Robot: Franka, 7 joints.
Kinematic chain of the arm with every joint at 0, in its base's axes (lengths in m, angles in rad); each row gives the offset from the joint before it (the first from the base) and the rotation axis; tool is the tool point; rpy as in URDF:
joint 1: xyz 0 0 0.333 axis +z
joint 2: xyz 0 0 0 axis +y
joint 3: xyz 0 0 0.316 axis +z
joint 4: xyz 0.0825 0 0 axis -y
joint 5: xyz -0.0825 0 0.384 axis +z
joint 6: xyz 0 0 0 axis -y
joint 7: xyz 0.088 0 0 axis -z
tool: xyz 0 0 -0.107 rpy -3.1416 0 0
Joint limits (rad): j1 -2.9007..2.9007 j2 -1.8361..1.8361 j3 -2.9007..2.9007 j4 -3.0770..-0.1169 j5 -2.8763..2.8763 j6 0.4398..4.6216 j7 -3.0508..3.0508
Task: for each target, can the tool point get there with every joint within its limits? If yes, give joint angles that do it. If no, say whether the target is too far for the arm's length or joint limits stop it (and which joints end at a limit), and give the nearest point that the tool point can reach.
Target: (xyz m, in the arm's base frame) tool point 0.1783 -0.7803 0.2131
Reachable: yes | joints -0.8144 1.3416 -1.0515 -1.1776 -0.5019 3.0248 -0.7367
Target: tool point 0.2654 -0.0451 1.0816
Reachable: yes | joints -1.3273 0.2964 2.3969 -0.4467 2.0158 3.4228 0.3066
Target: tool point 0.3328 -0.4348 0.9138
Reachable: yes | joints -0.1921 0.2918 -0.9957 -0.7727 -0.1065 1.8383 -1.7117
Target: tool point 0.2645 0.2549 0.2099
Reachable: yes | joints -0.9886 -0.6452 2.1728 -2.8286 -2.2250 1.3315 -1.8892
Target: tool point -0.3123 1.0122 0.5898
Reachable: no: too far | nearest point -0.2458 0.7967 0.5351 | short by 0.232 m
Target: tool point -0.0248 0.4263 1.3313
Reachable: no: too far | nearest point -0.0196 0.3368 1.1218 | short by 0.228 m
